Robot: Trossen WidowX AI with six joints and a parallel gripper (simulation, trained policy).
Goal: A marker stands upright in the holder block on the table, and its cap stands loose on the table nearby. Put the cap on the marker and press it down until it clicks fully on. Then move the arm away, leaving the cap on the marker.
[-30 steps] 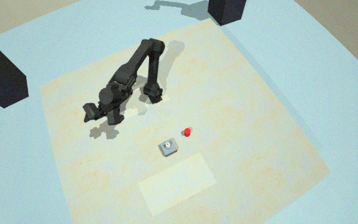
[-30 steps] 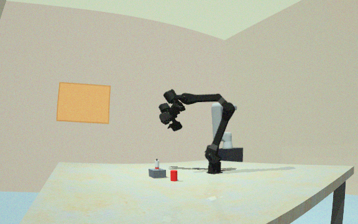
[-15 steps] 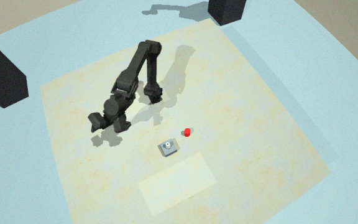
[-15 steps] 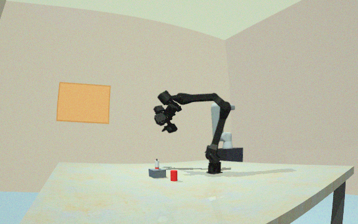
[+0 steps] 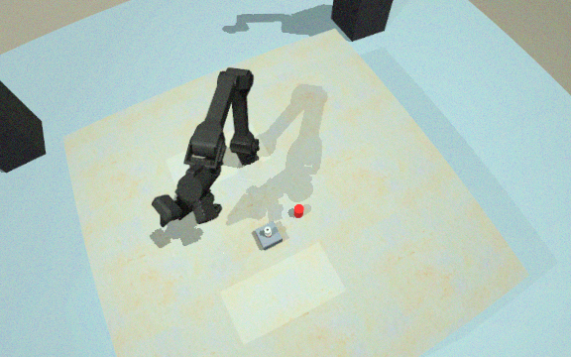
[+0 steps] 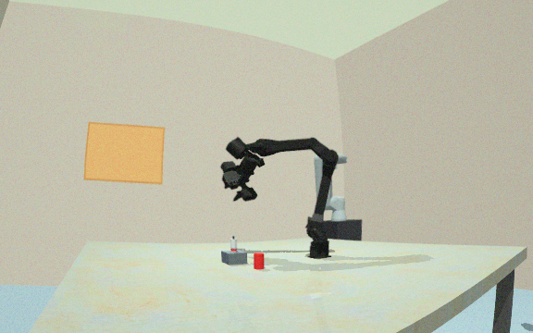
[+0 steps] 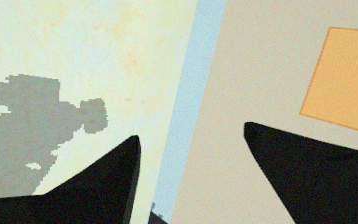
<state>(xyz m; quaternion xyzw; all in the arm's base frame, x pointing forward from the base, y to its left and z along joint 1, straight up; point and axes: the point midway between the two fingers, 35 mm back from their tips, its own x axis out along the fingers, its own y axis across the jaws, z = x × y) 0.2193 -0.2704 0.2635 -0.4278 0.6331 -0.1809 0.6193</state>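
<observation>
My gripper tip is 36 cm to the right of the red cap, 22 cm above it and 6 cm short of it. The rest, counted from my gripper tip: white marker (23 cm to the left, 17 cm below, 8 cm ahead); grey holder block (23 cm to the left, 22 cm below, 8 cm ahead).
</observation>
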